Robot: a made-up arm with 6 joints. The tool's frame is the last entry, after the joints. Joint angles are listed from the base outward. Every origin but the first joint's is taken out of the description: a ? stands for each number. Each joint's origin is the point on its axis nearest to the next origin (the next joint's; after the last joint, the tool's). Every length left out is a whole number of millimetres.
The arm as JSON. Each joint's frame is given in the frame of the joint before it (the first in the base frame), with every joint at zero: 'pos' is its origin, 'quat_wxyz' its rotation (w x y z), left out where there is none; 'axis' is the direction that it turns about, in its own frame. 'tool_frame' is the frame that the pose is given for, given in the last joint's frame.
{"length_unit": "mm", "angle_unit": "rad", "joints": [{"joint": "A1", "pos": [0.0, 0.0, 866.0], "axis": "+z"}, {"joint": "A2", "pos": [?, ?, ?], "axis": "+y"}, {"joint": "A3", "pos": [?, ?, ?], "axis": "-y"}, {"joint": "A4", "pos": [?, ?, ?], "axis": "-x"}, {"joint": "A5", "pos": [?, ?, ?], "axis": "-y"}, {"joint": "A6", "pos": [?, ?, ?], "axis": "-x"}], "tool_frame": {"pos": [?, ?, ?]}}
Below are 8 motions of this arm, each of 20 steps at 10 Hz.
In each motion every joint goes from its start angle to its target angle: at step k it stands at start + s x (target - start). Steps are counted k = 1, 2, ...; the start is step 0. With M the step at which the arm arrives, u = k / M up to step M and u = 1 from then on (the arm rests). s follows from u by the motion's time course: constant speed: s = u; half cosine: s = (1 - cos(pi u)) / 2; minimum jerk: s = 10 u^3 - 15 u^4 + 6 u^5.
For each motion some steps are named. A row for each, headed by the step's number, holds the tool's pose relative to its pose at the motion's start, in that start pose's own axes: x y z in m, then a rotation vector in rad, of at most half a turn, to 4 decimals.
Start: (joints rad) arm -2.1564 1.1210 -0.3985 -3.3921 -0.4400 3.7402
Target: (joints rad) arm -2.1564 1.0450 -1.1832 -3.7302 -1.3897 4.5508
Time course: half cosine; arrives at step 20
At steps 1, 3, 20:
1: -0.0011 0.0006 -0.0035 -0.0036 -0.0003 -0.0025
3: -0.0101 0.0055 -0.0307 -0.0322 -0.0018 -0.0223
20: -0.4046 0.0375 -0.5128 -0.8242 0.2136 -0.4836

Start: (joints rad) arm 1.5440 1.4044 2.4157 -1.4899 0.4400 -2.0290
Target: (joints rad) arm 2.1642 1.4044 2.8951 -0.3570 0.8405 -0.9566
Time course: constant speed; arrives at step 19
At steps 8, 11, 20:
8: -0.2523 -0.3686 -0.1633 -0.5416 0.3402 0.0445
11: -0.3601 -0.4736 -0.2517 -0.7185 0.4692 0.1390
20: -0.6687 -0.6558 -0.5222 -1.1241 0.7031 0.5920

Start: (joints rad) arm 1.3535 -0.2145 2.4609 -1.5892 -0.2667 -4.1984
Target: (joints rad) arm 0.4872 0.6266 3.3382 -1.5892 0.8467 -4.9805
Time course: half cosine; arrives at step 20
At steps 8, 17, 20:
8: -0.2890 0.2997 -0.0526 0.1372 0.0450 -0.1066
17: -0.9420 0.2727 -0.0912 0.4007 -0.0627 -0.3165
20: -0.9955 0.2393 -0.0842 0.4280 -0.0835 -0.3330

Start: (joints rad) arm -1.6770 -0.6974 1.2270 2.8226 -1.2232 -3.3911
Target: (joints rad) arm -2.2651 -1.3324 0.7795 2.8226 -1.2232 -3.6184
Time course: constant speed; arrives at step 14
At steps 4, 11, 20:
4: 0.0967 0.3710 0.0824 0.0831 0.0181 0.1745
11: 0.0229 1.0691 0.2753 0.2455 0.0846 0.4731
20: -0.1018 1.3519 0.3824 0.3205 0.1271 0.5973

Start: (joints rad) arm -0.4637 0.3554 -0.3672 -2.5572 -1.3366 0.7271
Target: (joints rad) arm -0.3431 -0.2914 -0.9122 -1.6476 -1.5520 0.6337
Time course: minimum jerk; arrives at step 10
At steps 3, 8, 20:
3: -0.0534 0.0269 -0.1538 -0.0179 0.1471 -0.0809
8: -0.5402 0.0391 -0.7636 -0.0775 0.8255 -0.5099
20: -0.5883 0.0329 -0.7971 -0.0808 0.8733 -0.5454

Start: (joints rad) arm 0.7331 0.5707 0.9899 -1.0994 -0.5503 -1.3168
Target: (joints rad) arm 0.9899 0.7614 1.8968 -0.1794 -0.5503 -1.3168
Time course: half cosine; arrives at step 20
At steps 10, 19, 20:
10: -0.0427 -0.0133 -0.2758 -0.5055 0.0528 0.1688
19: -0.2061 -0.0625 -0.4861 -0.8940 0.0161 0.4839
20: -0.2088 -0.0634 -0.4882 -0.8979 0.0150 0.4886

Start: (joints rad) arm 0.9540 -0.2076 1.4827 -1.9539 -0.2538 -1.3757
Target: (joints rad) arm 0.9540 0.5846 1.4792 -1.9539 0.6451 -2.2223
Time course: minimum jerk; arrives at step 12
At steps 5, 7, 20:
5: -0.0619 0.1903 0.6537 0.3128 -0.2771 0.4017
7: -0.2868 0.3094 1.1978 0.4940 -0.4339 0.8166
20: -0.7011 0.3775 1.7140 0.5542 -0.4919 1.3153

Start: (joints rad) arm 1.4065 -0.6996 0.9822 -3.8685 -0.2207 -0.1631
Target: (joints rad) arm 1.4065 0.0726 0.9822 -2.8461 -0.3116 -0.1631
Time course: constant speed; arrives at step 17
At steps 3, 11, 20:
3: 0.0666 0.2250 0.2071 -0.1938 -0.0863 0.0529
11: 0.0398 0.8550 0.7584 -0.6745 -0.4025 0.0965
20: -0.1792 1.3203 1.1373 -0.9749 -0.7083 0.0273

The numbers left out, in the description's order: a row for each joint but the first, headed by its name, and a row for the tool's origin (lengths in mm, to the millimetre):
A2: 145.0 0.0 0.0
A3: 0.0 0.0 1280.0
A4: 829.0 0.0 259.0
A5: 0.0 0.0 0.0
A6: 244.0 0.0 0.0
tool: 0.0 0.0 0.0

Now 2 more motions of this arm.
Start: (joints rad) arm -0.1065 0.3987 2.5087 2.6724 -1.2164 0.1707
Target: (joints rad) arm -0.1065 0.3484 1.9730 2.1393 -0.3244 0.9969
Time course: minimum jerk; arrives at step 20
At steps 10, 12, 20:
10: -0.1938 0.1034 0.2845 -0.3658 -0.7135 0.0443
12: -0.2938 0.1384 0.3607 -0.4566 -0.9709 0.0000
20: -0.4870 0.1877 0.4483 -0.5350 -1.3930 -0.1454

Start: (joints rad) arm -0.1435 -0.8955 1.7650 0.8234 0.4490 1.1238
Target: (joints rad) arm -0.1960 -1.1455 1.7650 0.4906 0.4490 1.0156
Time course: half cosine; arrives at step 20
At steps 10, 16, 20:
10: 0.0718 -0.2833 -0.0753 0.1651 0.0639 -0.1549
16: 0.1031 -0.5186 -0.1270 0.3054 0.0949 -0.2851
20: 0.1070 -0.5746 -0.1381 0.3394 0.0994 -0.3162

